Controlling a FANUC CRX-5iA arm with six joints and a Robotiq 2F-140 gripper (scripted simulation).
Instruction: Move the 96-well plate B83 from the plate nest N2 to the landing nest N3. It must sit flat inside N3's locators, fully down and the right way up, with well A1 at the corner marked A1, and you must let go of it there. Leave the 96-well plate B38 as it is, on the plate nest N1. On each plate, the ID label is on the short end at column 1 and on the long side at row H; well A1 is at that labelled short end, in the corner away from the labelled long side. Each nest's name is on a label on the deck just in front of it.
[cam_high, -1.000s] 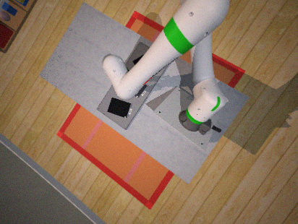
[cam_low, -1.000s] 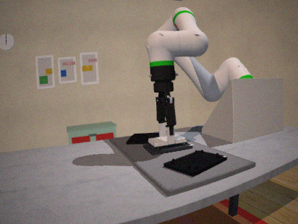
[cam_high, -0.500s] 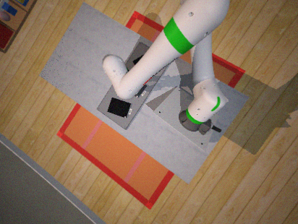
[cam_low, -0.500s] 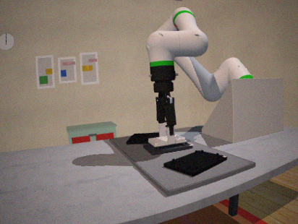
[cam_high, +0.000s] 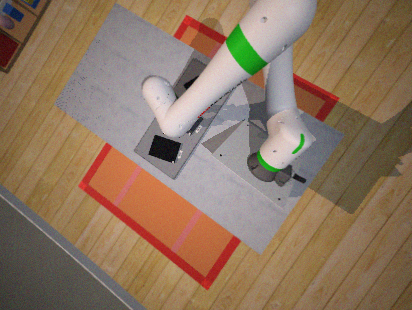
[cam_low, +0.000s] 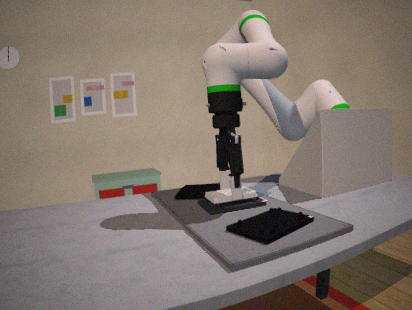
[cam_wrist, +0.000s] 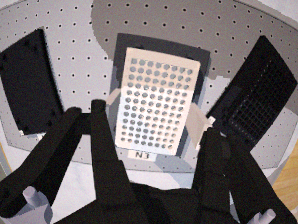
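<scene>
My hand is 50 mm above the dark grey nest. The rest, counted from my hand: black nest 30 mm ahead, 210 mm to the left, 50 mm below; black well plate 170 mm to the right, 30 mm below; white 96-well plate 20 mm below.
</scene>
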